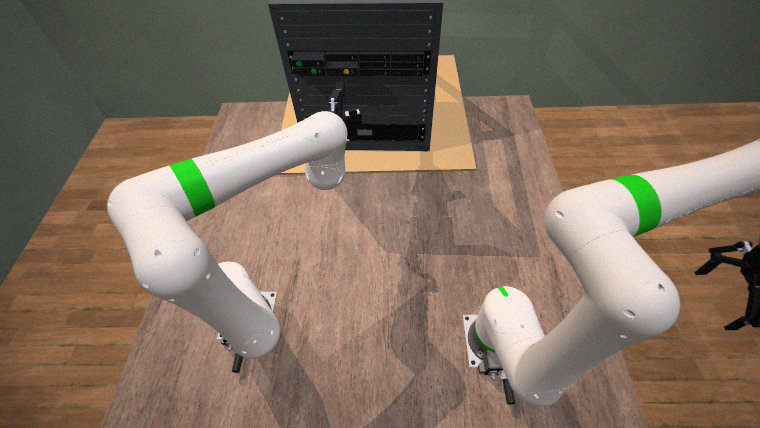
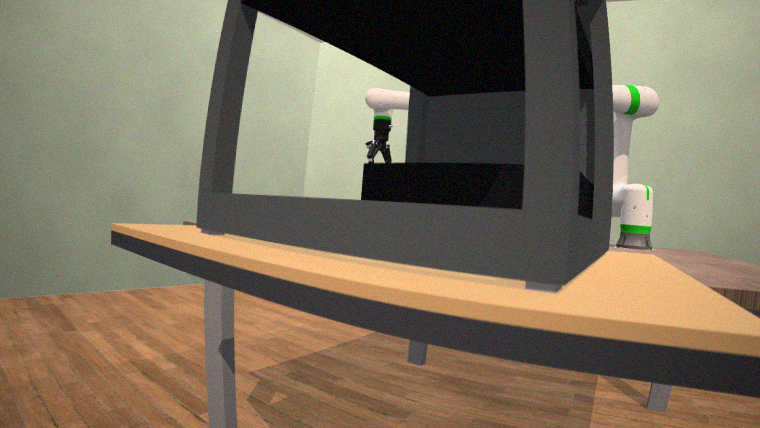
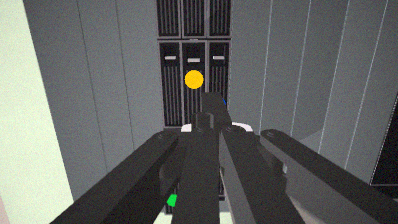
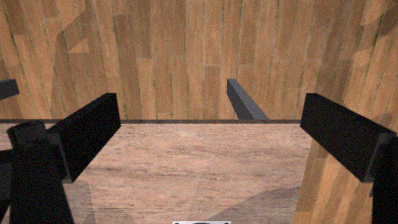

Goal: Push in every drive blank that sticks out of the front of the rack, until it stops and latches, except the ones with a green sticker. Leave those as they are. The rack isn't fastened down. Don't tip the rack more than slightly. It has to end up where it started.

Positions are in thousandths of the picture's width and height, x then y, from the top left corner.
Labels:
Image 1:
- right gripper: 940, 700
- dark rack: 523, 263
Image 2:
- dark rack: 638, 235
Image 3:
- left gripper: 529, 480
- blue-stickered blank: 549, 230
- yellow-stickered blank: 486, 239
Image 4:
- right gripper: 531, 493

